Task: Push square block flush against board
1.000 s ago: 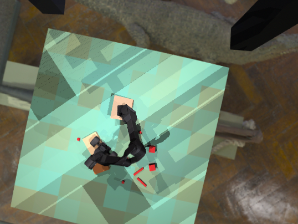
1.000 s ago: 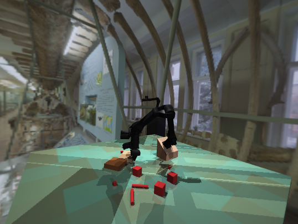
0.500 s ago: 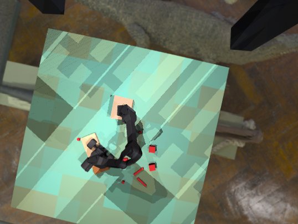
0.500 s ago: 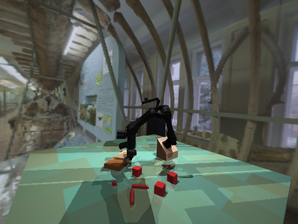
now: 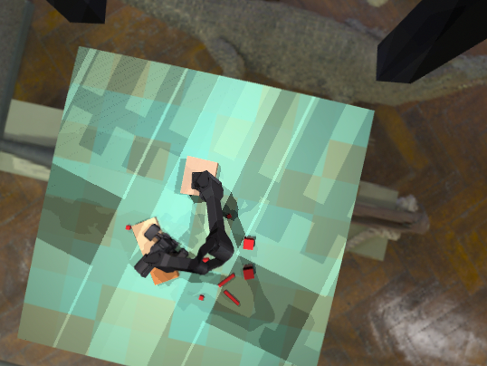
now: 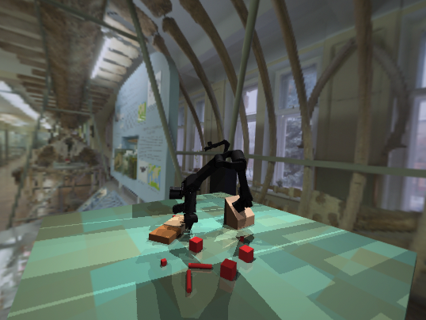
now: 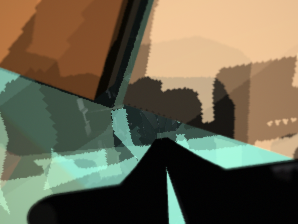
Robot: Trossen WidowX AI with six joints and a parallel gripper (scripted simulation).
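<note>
The tan square block is 9 cm to the right of my gripper tip and 1 cm above it. The rest, counted from my gripper tip: brown board: 12 cm ahead, 3 cm to the right, 1 cm above.
</note>
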